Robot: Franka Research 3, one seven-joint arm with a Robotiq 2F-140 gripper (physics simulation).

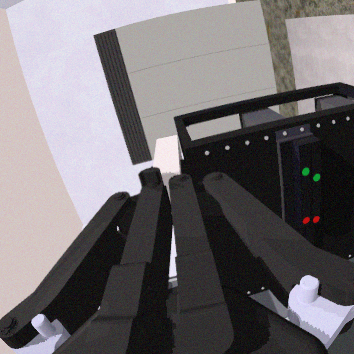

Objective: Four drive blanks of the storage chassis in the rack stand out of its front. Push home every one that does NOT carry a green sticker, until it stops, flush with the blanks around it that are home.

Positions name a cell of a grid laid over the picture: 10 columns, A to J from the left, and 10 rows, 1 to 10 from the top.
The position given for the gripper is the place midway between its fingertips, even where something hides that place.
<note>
In view: the gripper (E5) and a black rack (I5).
</note>
